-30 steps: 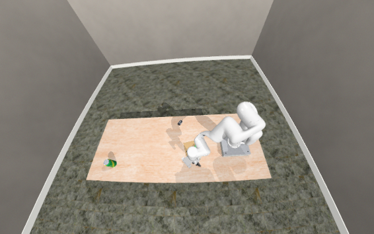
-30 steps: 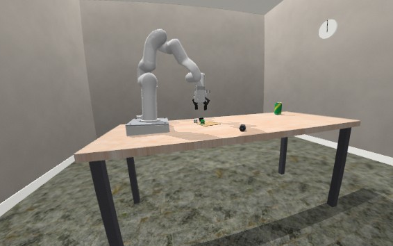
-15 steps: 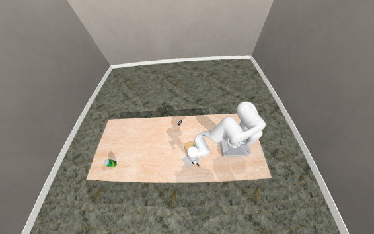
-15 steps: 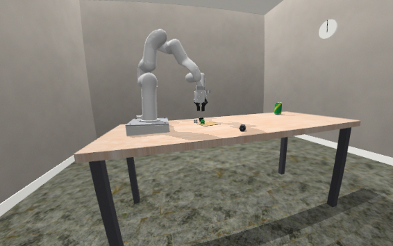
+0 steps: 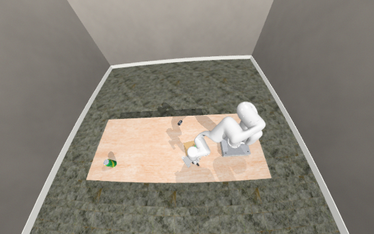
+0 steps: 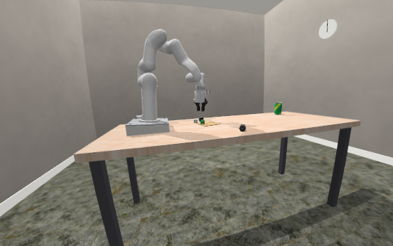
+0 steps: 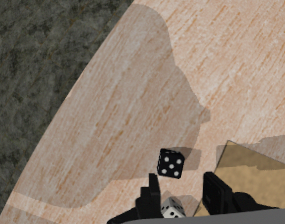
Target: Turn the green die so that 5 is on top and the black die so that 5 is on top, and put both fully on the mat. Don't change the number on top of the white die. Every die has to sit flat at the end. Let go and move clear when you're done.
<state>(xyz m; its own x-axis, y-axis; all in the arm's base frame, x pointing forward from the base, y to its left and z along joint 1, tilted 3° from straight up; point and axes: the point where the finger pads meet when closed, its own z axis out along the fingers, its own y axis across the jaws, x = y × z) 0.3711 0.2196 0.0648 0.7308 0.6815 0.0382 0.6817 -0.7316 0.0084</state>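
My gripper is now 90 mm above the black die. Also, from my hand: white die (50 mm behind, 50 mm to the right, 90 mm below); then green die (10 mm behind, 140 mm to the right, 90 mm below); then tan mat (40 mm ahead, 130 mm to the right, 110 mm below).
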